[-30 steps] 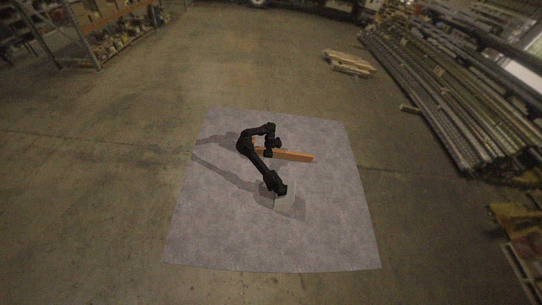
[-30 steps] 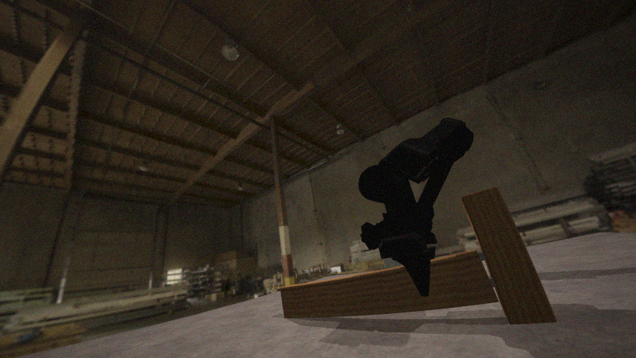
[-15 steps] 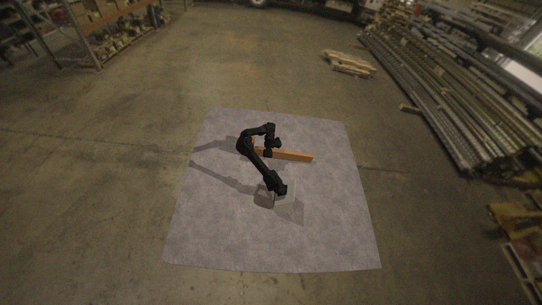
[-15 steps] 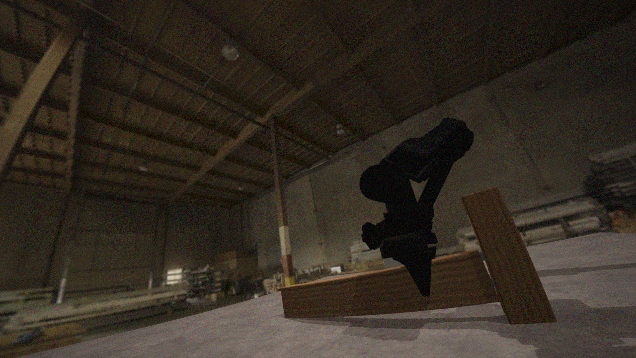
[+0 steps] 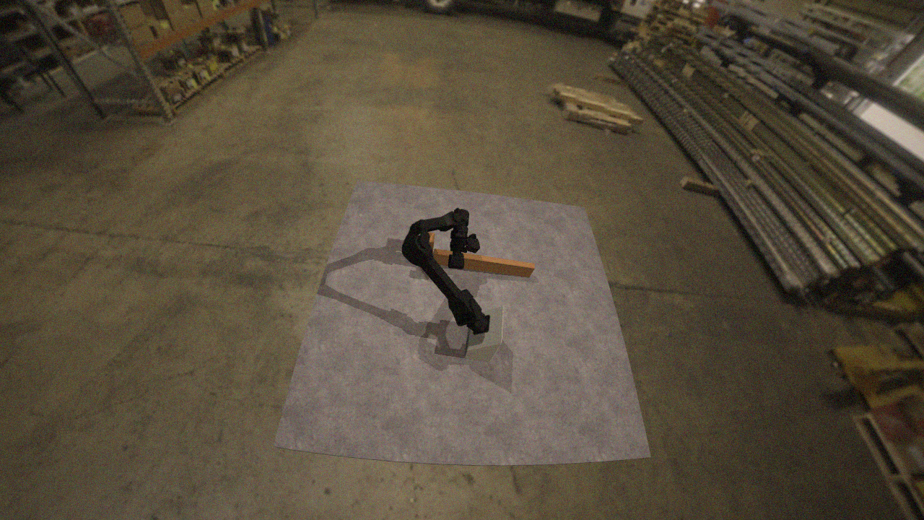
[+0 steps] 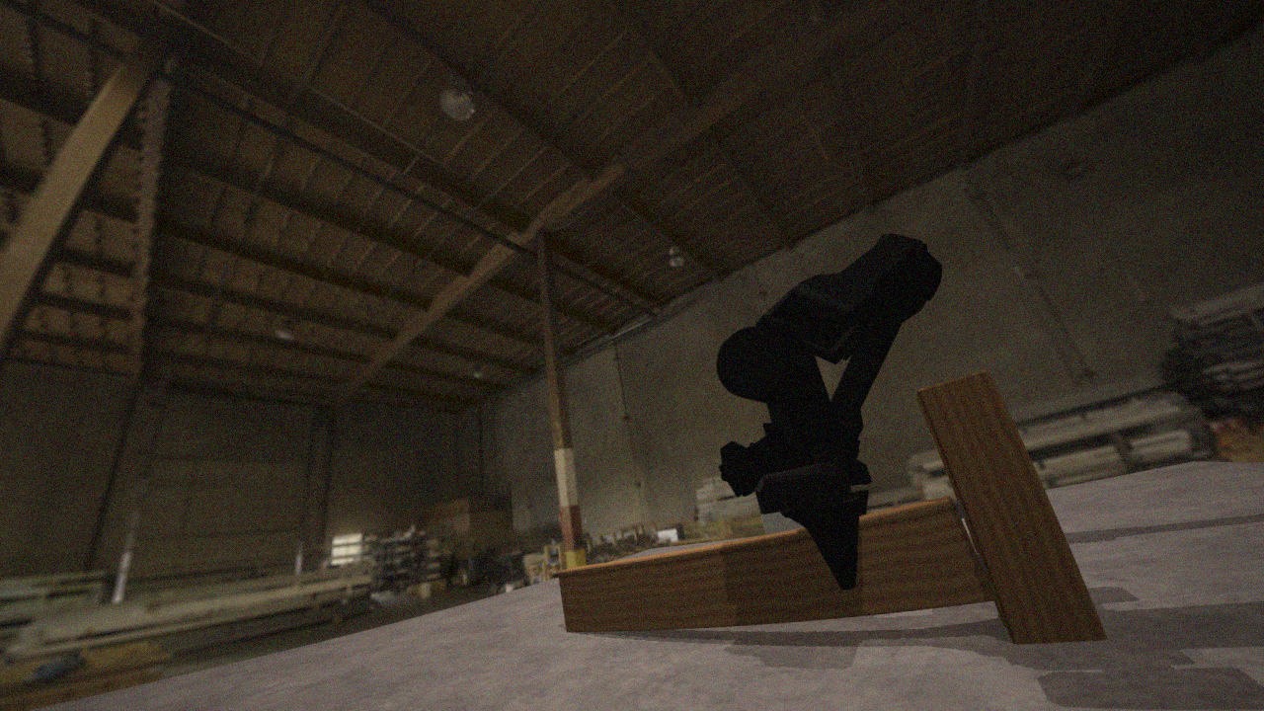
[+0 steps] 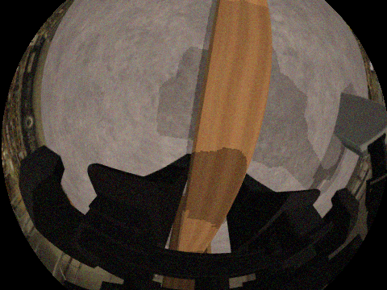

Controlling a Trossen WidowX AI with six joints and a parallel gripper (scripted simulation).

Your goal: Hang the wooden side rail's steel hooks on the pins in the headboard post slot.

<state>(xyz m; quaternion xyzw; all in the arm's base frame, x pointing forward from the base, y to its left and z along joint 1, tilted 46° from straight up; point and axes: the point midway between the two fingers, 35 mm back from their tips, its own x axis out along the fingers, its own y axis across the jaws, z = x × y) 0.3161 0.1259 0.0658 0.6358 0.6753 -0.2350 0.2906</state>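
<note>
My gripper tip is now 1 cm past the headboard post, 12 cm to the right of it and 4 cm below it.
</note>
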